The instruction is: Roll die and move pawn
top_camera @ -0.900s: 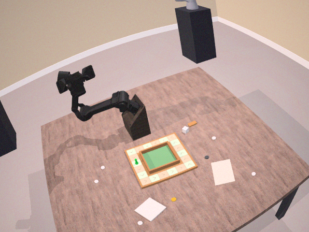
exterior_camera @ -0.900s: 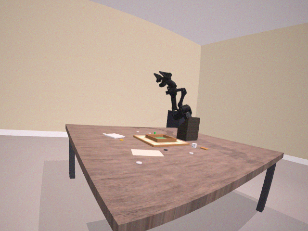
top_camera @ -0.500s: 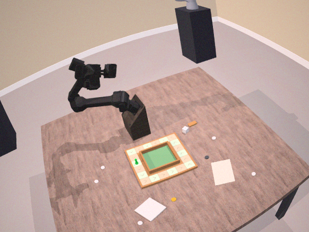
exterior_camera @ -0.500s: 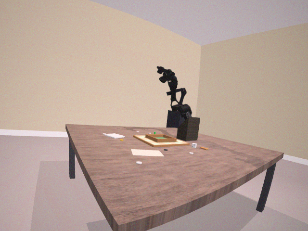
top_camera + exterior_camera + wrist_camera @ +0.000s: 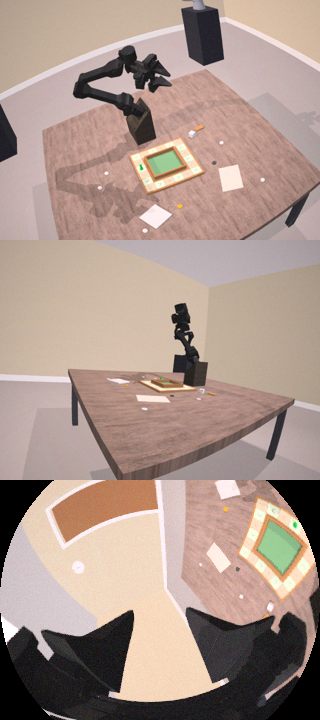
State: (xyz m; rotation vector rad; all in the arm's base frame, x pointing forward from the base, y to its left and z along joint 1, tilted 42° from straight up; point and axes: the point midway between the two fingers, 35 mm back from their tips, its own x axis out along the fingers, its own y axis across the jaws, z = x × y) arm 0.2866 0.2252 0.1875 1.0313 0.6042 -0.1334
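Now: the white die 430 mm below my gripper tip, 140 mm to the left of it and 140 mm behind it. Round my gripper tip: green dice tray (440 mm below, 80 mm to the right, 30 mm behind); green pawn (420 mm below, 190 mm to the right, 70 mm behind); black disc (440 mm below, 120 mm to the left, 100 mm ahead).
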